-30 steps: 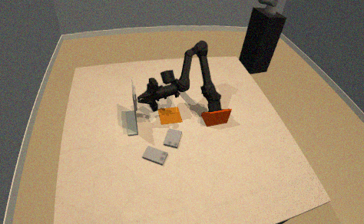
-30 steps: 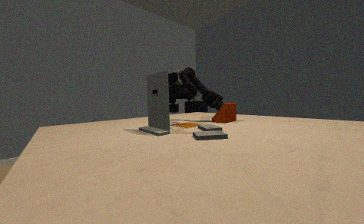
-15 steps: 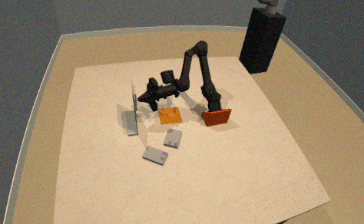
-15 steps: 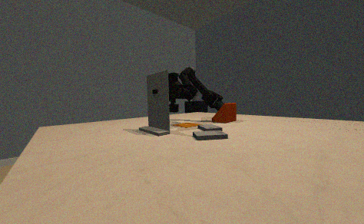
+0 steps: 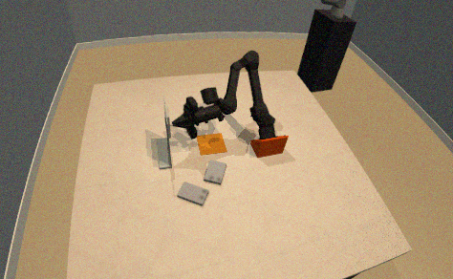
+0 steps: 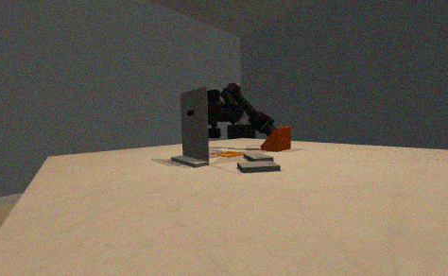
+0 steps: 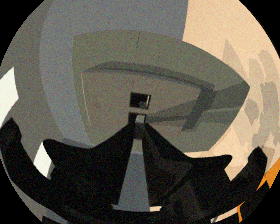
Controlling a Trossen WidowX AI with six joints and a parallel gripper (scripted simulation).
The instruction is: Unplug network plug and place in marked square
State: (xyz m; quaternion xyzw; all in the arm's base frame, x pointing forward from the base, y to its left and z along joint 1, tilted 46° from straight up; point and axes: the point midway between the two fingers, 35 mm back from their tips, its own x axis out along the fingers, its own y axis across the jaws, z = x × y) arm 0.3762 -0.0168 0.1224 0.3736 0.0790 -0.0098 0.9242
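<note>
Now: gripper tip 17 cm past the orange marked square and 17 cm above it. From my gripper tip the other things lie so: grey network plug: 1 cm ahead; then grey panel: 3 cm ahead, 1 cm to the right, 6 cm below.
</note>
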